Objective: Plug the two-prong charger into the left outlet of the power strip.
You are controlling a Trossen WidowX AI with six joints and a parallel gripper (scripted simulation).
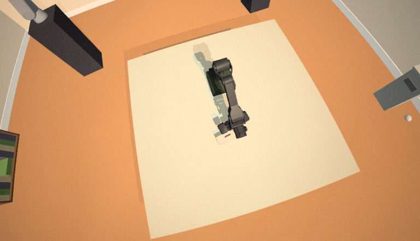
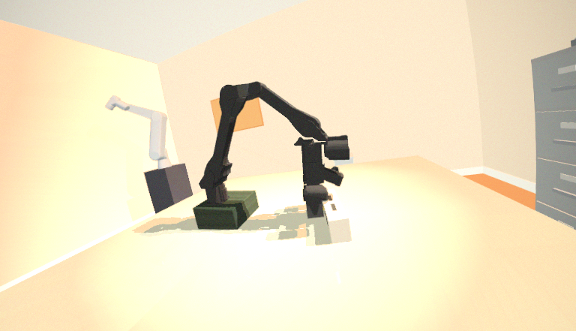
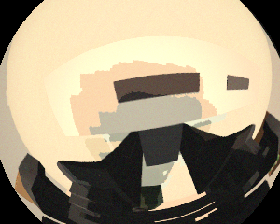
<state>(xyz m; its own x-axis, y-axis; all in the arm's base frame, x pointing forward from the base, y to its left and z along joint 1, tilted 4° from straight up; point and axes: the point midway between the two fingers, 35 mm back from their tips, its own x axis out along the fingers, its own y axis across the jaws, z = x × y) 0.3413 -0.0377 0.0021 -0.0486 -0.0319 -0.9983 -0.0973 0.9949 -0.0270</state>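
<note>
Now: gripper tip 20 mm short of the dark grey charger and 10 mm below it.
</note>
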